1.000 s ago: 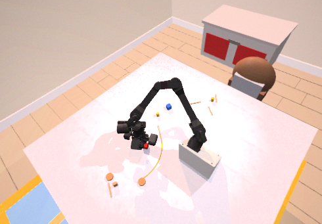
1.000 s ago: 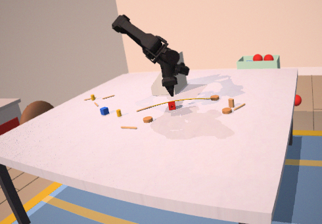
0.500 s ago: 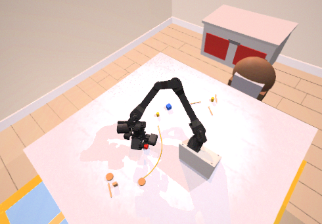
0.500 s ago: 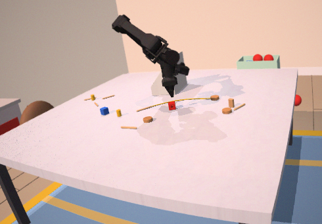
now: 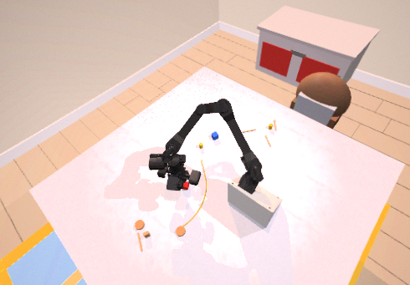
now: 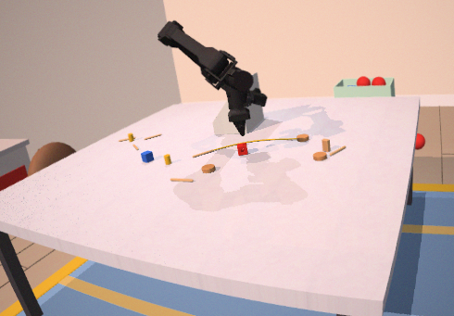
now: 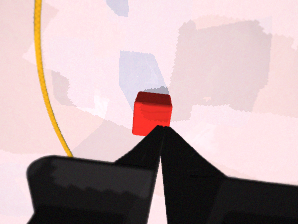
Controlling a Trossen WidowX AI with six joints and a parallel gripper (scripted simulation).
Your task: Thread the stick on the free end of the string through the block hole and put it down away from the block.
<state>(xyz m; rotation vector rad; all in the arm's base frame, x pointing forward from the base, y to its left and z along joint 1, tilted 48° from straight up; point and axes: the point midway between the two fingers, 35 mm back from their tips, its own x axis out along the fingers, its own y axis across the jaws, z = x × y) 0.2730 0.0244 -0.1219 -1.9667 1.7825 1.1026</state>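
Right now the red block is 10 mm to the right of my gripper tip and 50 mm below it. Round my gripper tip: thin wooden stick (10 mm behind, 140 mm to the right, 60 mm below); yellow peg (70 mm ahead, 240 mm to the right, 50 mm below); small wooden block (10 mm behind, 250 mm to the left, 40 mm below).
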